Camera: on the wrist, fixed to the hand. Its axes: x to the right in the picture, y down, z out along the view.
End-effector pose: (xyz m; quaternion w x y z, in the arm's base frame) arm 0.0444 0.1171 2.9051 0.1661 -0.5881 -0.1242 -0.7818
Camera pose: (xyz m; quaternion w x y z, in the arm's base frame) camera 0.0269 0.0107 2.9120 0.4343 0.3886 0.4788 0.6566
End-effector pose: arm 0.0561 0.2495 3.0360 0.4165 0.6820 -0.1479 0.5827
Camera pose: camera -0.0362 0.2418 3.0915 0.7120 0.6166 0.3201 0.1020
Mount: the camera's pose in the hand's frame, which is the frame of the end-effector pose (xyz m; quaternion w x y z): 0.0232 0.0901 -0.0549 0.7292 -0.0272 -0.0511 -0.6819
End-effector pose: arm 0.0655 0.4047 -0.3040 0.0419 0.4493 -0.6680 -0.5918
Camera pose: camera 0.0344 0.3389 -0.2242 0.3949 -0.7517 0.1668 0.5012
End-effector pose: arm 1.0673 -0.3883 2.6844 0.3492 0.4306 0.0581 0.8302
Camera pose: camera 0.9691 -0.4300 2.7017 0.8354 0.3073 0.2956 0.3468
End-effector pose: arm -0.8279 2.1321 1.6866 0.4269 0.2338 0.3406 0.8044
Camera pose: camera -0.9243 2.0963 1.7198 0.8836 -0.0323 0.3641 0.2928
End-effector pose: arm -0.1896 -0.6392 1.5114 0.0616 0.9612 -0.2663 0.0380
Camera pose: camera -0.2185 -0.7200 1.5770 0.0834 0.8827 0.4570 -0.0707
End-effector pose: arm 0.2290 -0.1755 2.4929 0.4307 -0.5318 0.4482 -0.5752
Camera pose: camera 0.1744 -0.2154 2.4086 0.0697 0.7345 0.0422 0.6737
